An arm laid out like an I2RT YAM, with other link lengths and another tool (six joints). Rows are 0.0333 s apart.
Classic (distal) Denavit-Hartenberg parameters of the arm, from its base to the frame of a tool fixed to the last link. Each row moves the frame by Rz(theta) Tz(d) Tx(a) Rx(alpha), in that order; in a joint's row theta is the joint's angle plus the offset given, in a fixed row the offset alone. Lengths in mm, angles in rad.
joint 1: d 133.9  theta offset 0  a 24.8  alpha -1.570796
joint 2: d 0  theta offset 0  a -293  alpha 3.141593
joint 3: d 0  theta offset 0.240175  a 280  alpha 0
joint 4: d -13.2  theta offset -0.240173  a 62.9  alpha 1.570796
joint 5: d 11.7  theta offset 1.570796  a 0  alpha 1.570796
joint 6: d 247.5  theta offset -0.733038  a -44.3  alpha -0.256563
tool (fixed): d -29.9  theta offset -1.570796  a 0  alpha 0
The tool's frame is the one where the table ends.
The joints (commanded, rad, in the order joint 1, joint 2, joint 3, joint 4, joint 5, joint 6), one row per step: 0.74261, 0.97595, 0.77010, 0.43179, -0.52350, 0.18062; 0.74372, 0.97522, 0.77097, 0.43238, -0.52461, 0.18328; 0.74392, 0.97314, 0.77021, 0.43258, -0.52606, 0.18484; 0.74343, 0.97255, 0.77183, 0.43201, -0.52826, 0.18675; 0.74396, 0.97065, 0.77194, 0.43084, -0.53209, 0.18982; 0.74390, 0.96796, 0.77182, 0.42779, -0.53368, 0.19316; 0.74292, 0.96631, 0.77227, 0.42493, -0.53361, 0.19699; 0.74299, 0.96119, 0.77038, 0.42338, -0.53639, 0.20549; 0.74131, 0.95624, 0.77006, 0.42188, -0.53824, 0.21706; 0.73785, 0.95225, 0.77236, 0.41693, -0.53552, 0.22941; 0.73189, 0.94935, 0.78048, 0.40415, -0.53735, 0.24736; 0.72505, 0.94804, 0.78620, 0.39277, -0.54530, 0.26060; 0.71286, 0.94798, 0.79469, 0.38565, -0.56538, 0.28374
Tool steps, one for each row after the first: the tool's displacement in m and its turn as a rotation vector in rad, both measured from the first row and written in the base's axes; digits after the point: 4 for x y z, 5 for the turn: -0.0009, 0.0000, 0.0009, 0.00205, 0.00072, 0.00271; -0.0017, -0.0003, 0.0013, 0.00327, 0.00084, 0.00463; -0.0022, -0.0004, 0.0022, 0.00455, 0.00109, 0.00666; -0.0037, -0.0006, 0.0026, 0.00532, 0.00277, 0.01152; -0.0046, -0.0010, 0.0029, 0.00565, 0.00603, 0.01366; -0.0046, -0.0014, 0.0032, 0.00622, 0.01020, 0.01336; -0.0064, -0.0023, 0.0038, 0.00922, 0.01653, 0.01781; -0.0074, -0.0034, 0.0054, 0.01419, 0.02480, 0.02024; -0.0066, -0.0048, 0.0074, 0.01909, 0.03578, 0.01660; -0.0059, -0.0063, 0.0102, 0.02273, 0.05363, 0.01592; -0.0057, -0.0075, 0.0112, 0.02218, 0.06814, 0.01926; -0.0063, -0.0092, 0.0141, 0.02578, 0.08591, 0.03106
